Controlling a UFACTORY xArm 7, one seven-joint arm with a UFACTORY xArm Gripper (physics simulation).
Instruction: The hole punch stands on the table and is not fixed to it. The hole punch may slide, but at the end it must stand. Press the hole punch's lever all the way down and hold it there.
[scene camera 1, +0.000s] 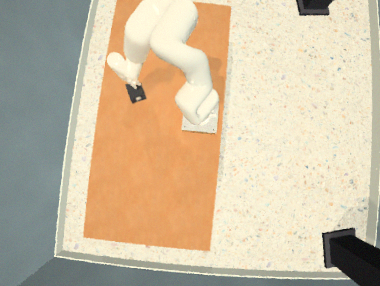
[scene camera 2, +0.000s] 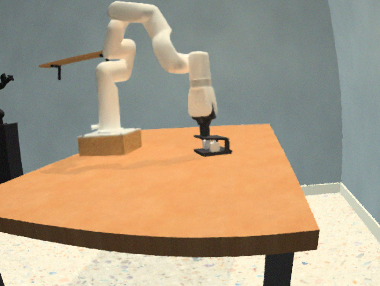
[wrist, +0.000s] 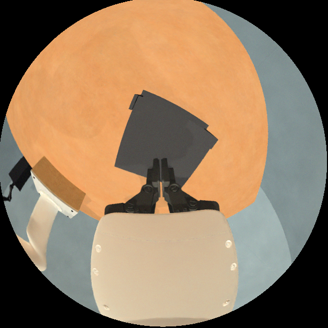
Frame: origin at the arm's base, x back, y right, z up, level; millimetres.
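Where they show: gripper, between the fingertips: (scene camera 1: 136, 87) (scene camera 2: 205, 136); arm's base, origin of its link: (scene camera 2: 110, 132).
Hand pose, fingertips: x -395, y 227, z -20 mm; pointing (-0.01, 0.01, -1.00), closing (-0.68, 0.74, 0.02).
Observation:
Things, the pixels of their centre, and the offset from my fingertips. "spot": a spot on its surface instead. Level surfaces: height alone.
- black hole punch, middle of its body: (scene camera 2: 212, 143) (scene camera 1: 135, 91) dx -24, dy -11, dz -31 mm
- base, a spot on its surface: (scene camera 2: 212, 152) spot: dx -19, dy +52, dz -52 mm
- orange table, height of its surface: dz -64 mm
The black hole punch (scene camera 1: 136, 95) (scene camera 2: 228, 146) (wrist: 165, 125) stands upright on the table. Its lever (scene camera 2: 216, 137) lies nearly level above the base (scene camera 2: 212, 152), with white blocks (scene camera 2: 214, 146) between them. In the wrist view the lever's dark top hides most of the base. My gripper (scene camera 2: 204, 135) (wrist: 160, 166) is shut and empty and points down. Its fingertips are at the lever's top, near the end away from the hinge post, and seem to touch it. In scene camera 1 the arm's wrist hides part of the punch's edge.
The arm's base block (scene camera 2: 102, 145) (wrist: 60, 184) stands on the orange table (scene camera 1: 150, 190) (scene camera 2: 165, 200) (wrist: 85, 75). A wall shelf (scene camera 2: 75, 59) is behind the arm, and a black stand (scene camera 2: 9, 150) is beyond the table at the left.

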